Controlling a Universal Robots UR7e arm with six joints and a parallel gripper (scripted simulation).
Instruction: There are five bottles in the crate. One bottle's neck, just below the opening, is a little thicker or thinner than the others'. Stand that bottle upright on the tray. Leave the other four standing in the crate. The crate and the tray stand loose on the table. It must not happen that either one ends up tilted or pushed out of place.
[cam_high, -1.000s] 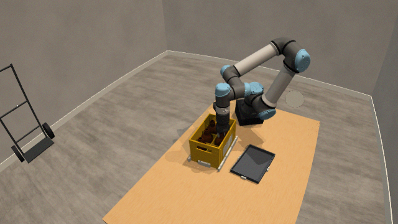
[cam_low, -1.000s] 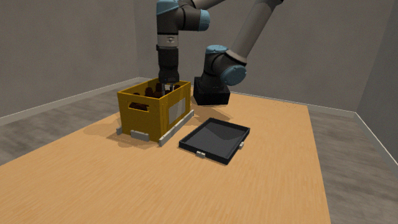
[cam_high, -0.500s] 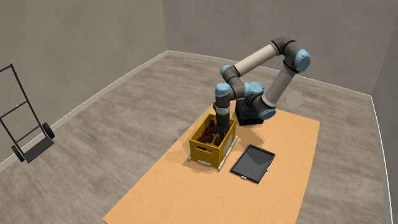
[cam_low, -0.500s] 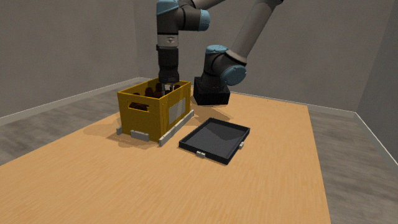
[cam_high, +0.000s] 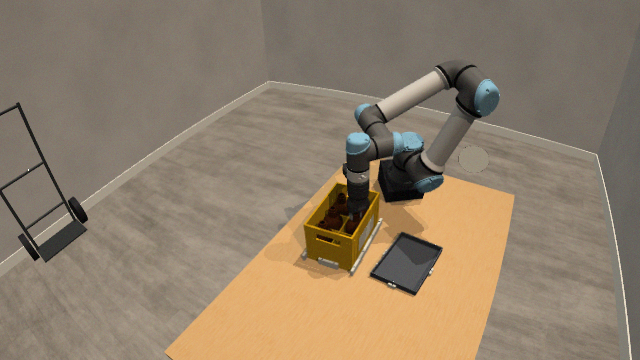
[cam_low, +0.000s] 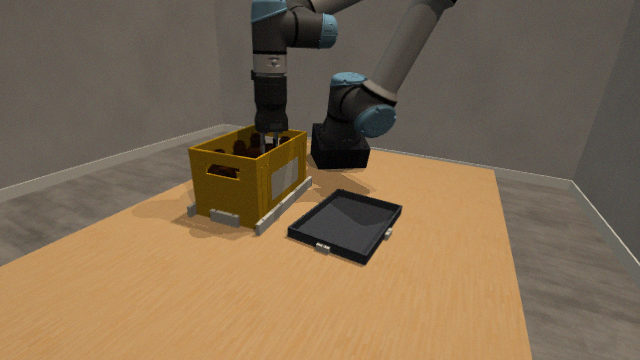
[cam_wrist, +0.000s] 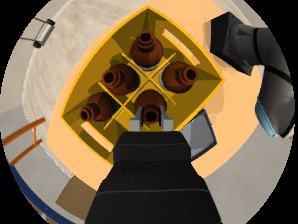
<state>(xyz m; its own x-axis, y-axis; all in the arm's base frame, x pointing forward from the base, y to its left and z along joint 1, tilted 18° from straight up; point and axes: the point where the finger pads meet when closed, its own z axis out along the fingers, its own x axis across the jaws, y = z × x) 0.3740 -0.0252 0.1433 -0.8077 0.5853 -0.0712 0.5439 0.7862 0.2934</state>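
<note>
The bottle is 7 cm below my hand. From my hand the other things lie so: yellow crate 8 cm below, 5 cm to the right, 1 cm ahead; then dark tray 23 cm to the left, 15 cm below, 2 cm behind.
</note>
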